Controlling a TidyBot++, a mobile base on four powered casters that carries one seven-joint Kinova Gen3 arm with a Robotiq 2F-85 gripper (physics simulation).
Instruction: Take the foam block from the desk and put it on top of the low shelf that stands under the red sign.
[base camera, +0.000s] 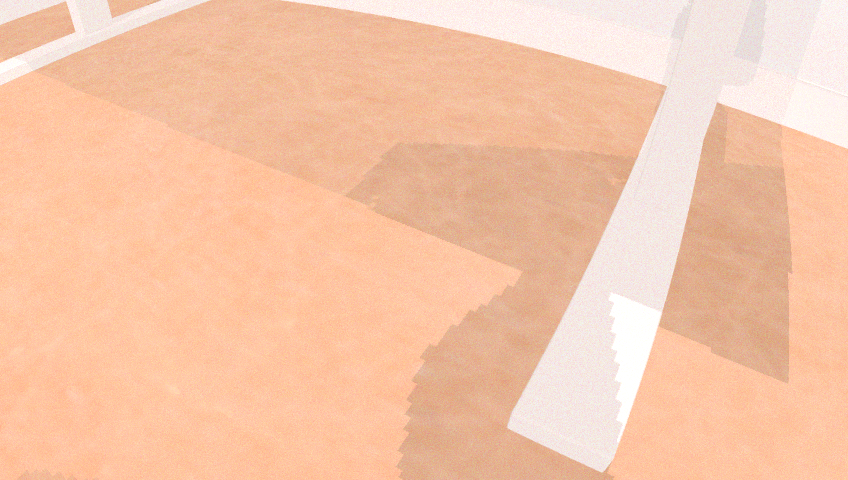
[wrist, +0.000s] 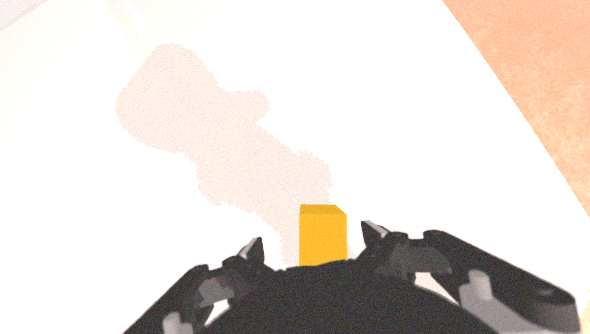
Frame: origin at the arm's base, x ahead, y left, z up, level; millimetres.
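Where they show: gripper, between the fingertips: (wrist: 312, 240).
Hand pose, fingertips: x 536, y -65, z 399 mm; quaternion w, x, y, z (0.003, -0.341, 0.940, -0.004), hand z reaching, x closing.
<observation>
After its pixels a point has its place.
The foam block (wrist: 323, 239) @(x 524, y -67, z 383 mm) is a yellow-orange box on the white desk (wrist: 425, 125) @(x 466, y -248, z 323 mm) in the wrist view, at the lower middle. Its far side face shows as a darker strip, and its near end is hidden behind the dark gripper body. My gripper (wrist: 312, 240) @(x 536, y -65, z 399 mm) is open and empty. In the wrist view the block shows between the two fingertips, a little closer to the right one, with a gap on both sides. How high the fingertips are above the block is hard to tell. The low shelf and the red sign do not show in either view.
In the base view a thick white leg (base camera: 630, 237) stands at the right, over the orange-brown floor (base camera: 208, 267) @(x 441, y 207, z -397 mm) with shadows across it. A white frame (base camera: 92, 14) @(x 1173, y 774, z -331 mm) shows at the upper left and a pale wall along the back. The desk's edge runs along the wrist view's right side.
</observation>
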